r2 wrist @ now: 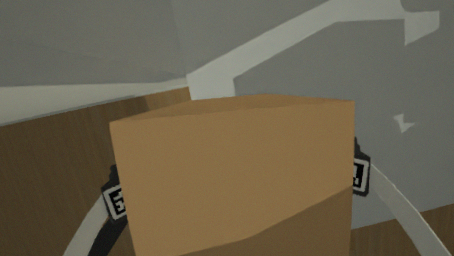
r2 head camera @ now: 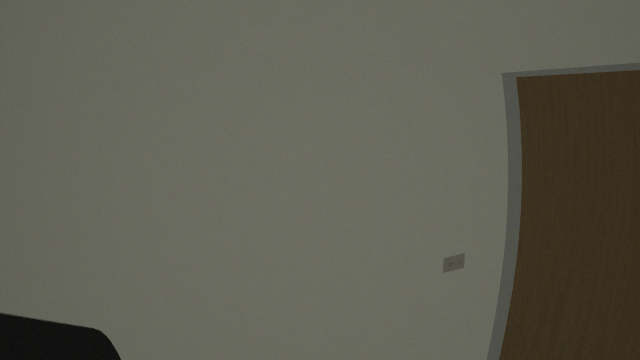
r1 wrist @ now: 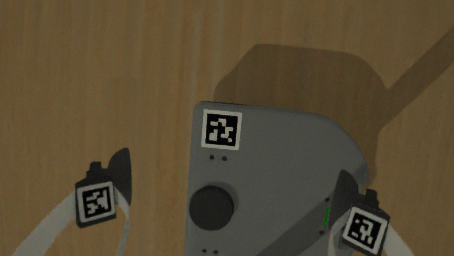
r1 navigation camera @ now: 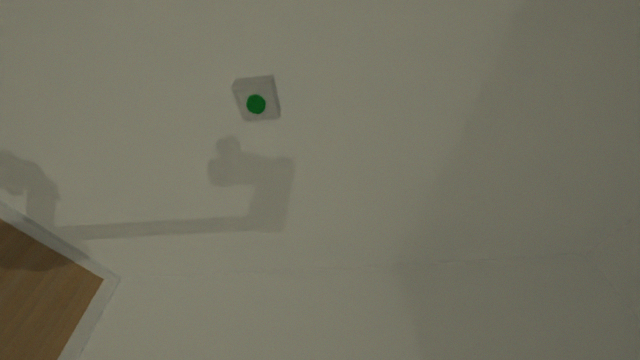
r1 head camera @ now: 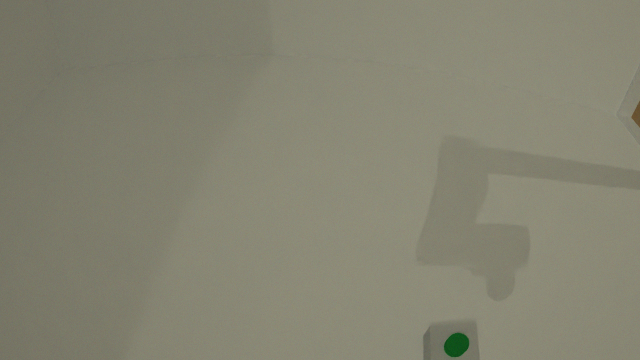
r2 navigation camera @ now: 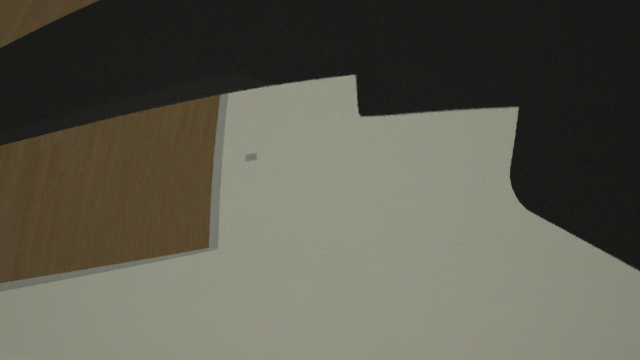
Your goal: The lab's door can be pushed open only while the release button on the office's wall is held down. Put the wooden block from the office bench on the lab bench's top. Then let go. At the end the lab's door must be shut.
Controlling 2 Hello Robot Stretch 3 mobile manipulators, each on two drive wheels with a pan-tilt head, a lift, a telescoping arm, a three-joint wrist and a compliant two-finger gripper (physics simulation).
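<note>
The release button (r1 head camera: 456, 345) (r1 navigation camera: 256, 104) is a green disc on a pale box on the wall, with no gripper near it in these views. My r1 gripper (r1 wrist: 232, 185) is open and empty, above r1's own grey base. My r2 gripper (r2 wrist: 237, 182) is shut on the wooden block (r2 wrist: 235, 145), an orange-brown box that fills the lower middle of the r2 wrist view and hides most of the fingers. A wood-coloured panel (r2 head camera: 580, 200) (r2 navigation camera: 110, 195) stands in a grey frame; I cannot tell whether it is the lab's door. The lab bench's top does not show.
A wood-coloured panel corner in a pale frame (r1 navigation camera: 110, 287) shows near the button. A small grey wall plate (r2 head camera: 453, 263) (r2 navigation camera: 251, 157) is beside the frame in r2's views. A black shape blocks much of the r2 navigation view. Arm-like shadows fall on r1's wall.
</note>
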